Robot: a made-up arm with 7 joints.
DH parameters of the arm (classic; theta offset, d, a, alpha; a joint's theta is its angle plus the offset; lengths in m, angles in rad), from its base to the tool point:
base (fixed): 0 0 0 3.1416
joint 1: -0.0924 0 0.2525 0
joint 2: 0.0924 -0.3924 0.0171 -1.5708
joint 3: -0.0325 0 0.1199 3.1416
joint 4: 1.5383 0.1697 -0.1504 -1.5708
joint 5: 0 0.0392 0.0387 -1.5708
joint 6: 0 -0.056 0.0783 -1.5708
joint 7: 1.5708 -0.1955 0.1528 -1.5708
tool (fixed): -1.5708 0.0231 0 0
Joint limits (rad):
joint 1: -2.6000..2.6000
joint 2: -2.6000..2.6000
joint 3: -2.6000..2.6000
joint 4: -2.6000..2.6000
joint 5: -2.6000..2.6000
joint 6: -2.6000..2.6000
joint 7: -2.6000..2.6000
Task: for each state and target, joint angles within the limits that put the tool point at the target. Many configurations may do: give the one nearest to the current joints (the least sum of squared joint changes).
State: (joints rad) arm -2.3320 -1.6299 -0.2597 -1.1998 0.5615 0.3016 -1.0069
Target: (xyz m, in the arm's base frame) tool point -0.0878 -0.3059 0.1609
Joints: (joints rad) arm -2.6000 -1.3799 -0.1566 -1.8738 -0.1821 0.0861 -0.8686
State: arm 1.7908 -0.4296 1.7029 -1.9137 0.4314 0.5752 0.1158
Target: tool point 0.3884 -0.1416 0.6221
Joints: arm 1.5509 -0.7451 1.6734 -1.7749 0.1981 0.5658 0.1597
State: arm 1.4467 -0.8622 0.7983 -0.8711 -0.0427 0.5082 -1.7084
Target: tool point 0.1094 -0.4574 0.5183
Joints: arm 1.9374 -0.7651 1.0109 -0.9293 0.3452 0.6972 -1.9036
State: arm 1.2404 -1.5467 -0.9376 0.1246 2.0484 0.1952 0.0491
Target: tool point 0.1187 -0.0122 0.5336
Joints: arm 0.8970 -1.5009 -0.8357 0.7274 1.4957 -0.1676 0.3335
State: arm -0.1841 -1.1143 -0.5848 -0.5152 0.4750 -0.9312 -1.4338
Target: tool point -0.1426 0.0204 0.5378
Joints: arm -0.4145 -1.0319 -0.5809 -0.4938 0.4315 -1.3667 -1.1077
